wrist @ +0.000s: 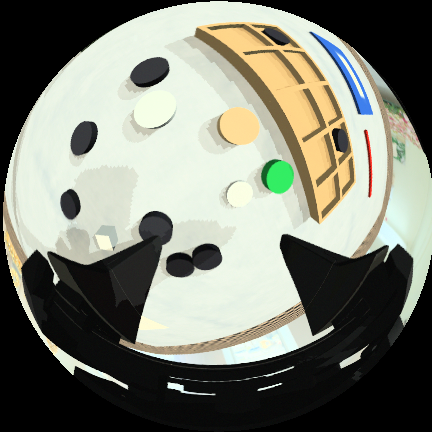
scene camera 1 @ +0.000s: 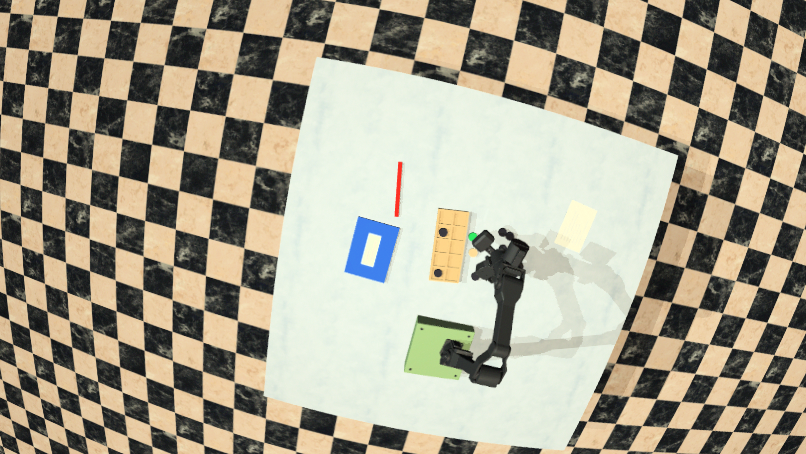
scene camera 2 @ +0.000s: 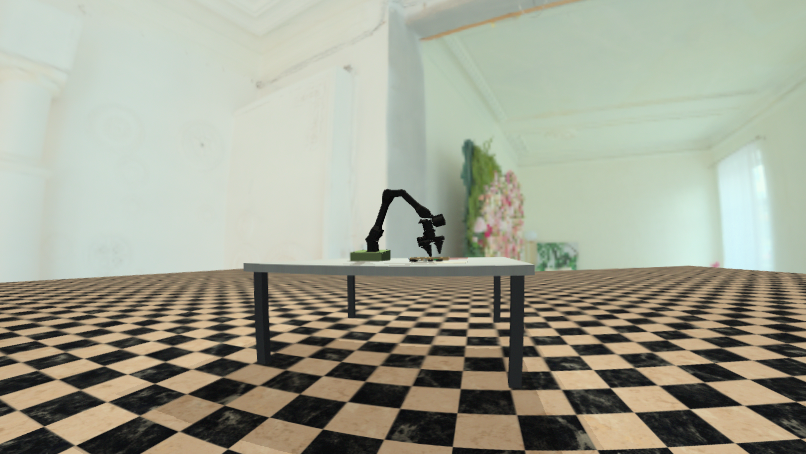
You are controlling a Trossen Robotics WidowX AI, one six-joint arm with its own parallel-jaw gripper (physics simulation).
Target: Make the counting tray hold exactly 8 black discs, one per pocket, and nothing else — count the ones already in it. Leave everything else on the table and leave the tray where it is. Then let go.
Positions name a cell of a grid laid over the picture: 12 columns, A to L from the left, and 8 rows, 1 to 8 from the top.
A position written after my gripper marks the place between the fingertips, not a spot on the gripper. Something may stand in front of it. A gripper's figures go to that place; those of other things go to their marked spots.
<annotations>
My gripper (wrist: G5): 10 cm from the lens. A tan counting tray (wrist: I2) is 14 cm from the lens. A green disc (wrist: H4): 12 cm from the lens. A tan disc (wrist: G3) is 10 cm from the lens. The marked spots on the tan counting tray and the tan disc are 7 cm apart.
</annotations>
